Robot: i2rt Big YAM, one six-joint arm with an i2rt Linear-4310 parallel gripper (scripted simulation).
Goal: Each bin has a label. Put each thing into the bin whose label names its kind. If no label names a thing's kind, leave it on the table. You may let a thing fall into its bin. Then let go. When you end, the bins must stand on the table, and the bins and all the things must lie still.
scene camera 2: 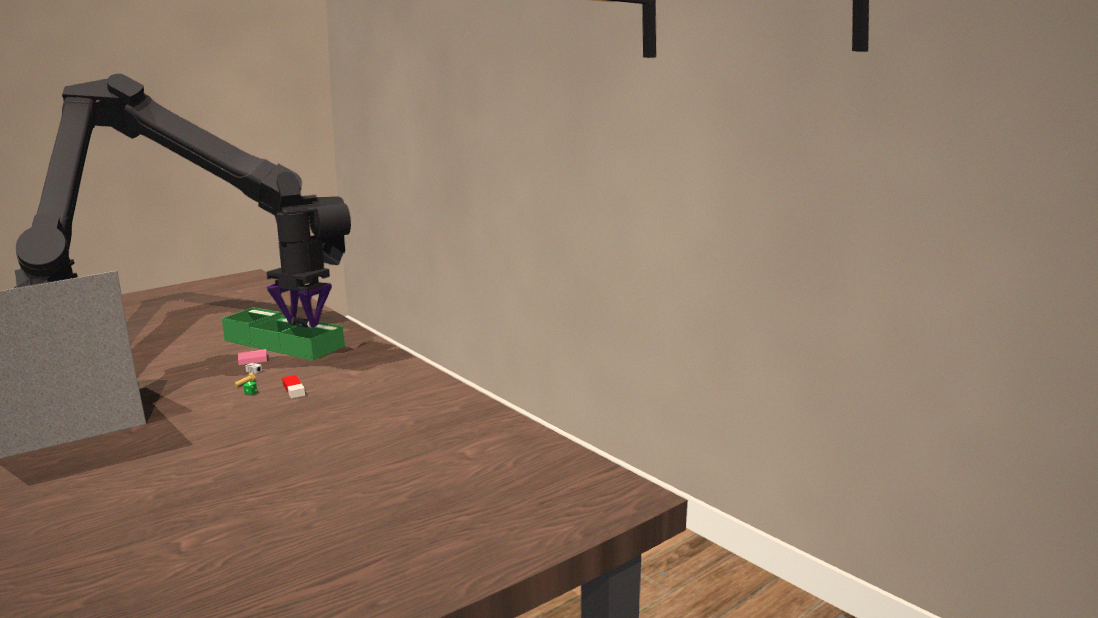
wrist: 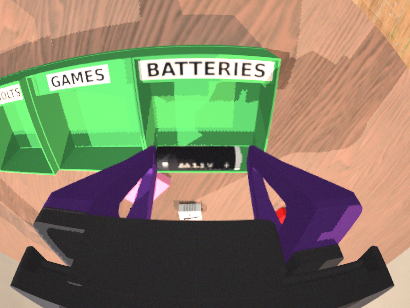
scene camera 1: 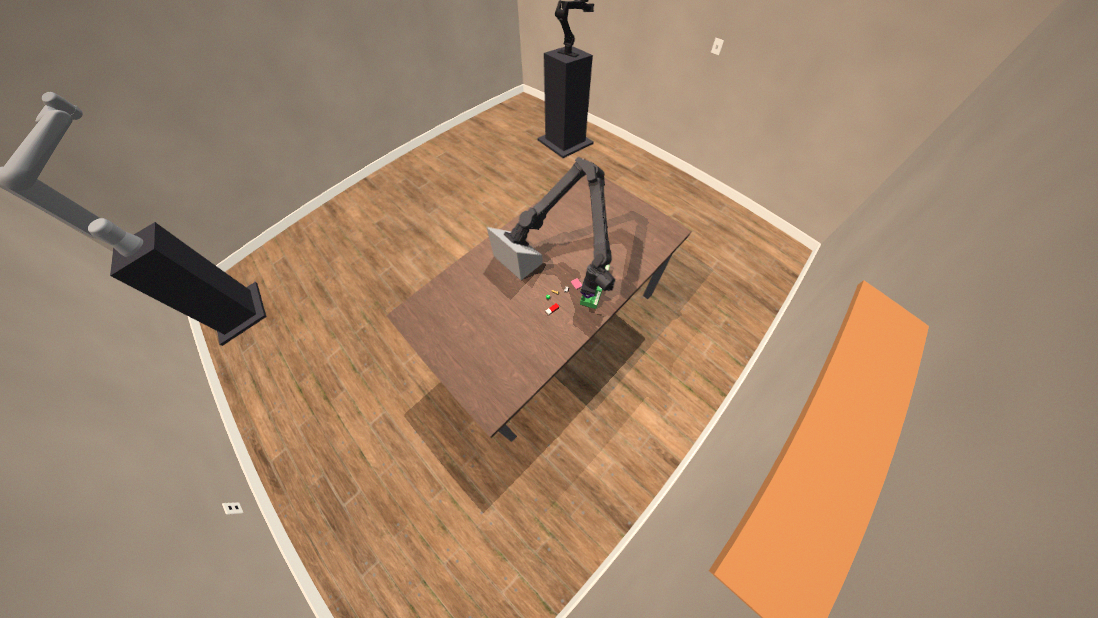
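What the pictures give me is a black battery, a green bin tray and my gripper. As for the wrist view, my gripper is visible there too.
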